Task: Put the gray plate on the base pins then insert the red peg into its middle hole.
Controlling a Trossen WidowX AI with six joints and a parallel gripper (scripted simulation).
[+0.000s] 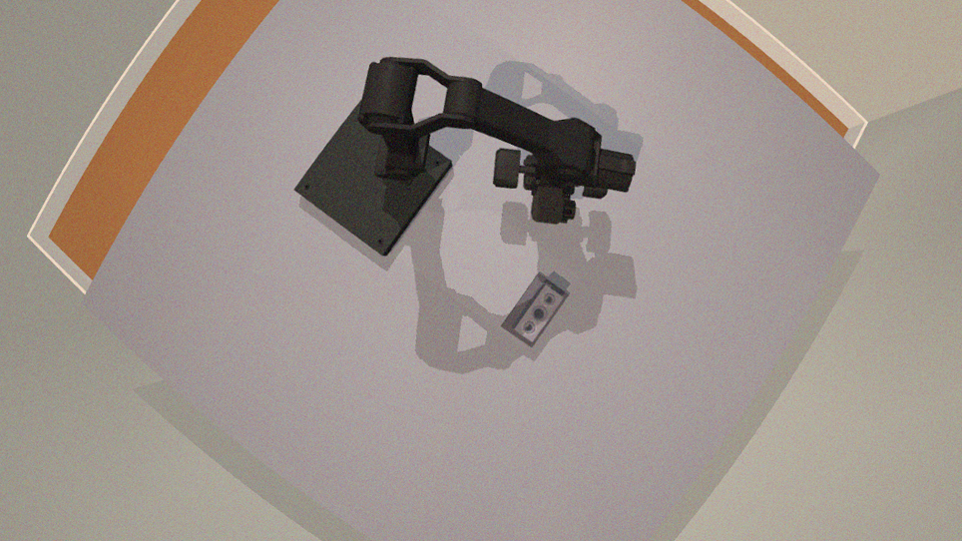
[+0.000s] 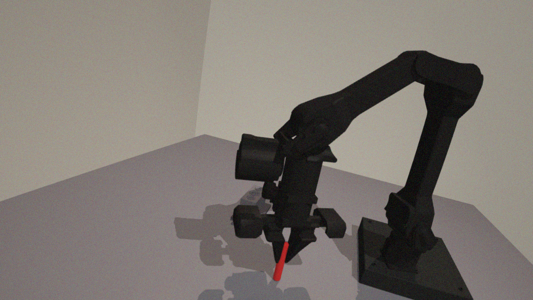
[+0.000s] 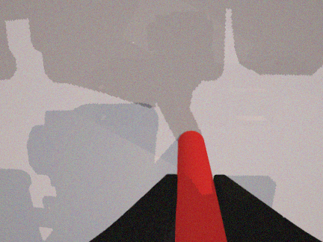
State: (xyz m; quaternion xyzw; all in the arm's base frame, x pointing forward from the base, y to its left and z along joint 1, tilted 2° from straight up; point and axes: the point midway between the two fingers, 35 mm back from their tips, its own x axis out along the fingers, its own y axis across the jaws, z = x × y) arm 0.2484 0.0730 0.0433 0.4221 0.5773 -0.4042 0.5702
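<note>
Now: gripper tip 8 cm short of the gray plate and 22 cm to the left of it. Round my gripper tip: base 8 cm ahead, 22 cm to the right, 3 cm below; then red peg right at my gripper tip.
</note>
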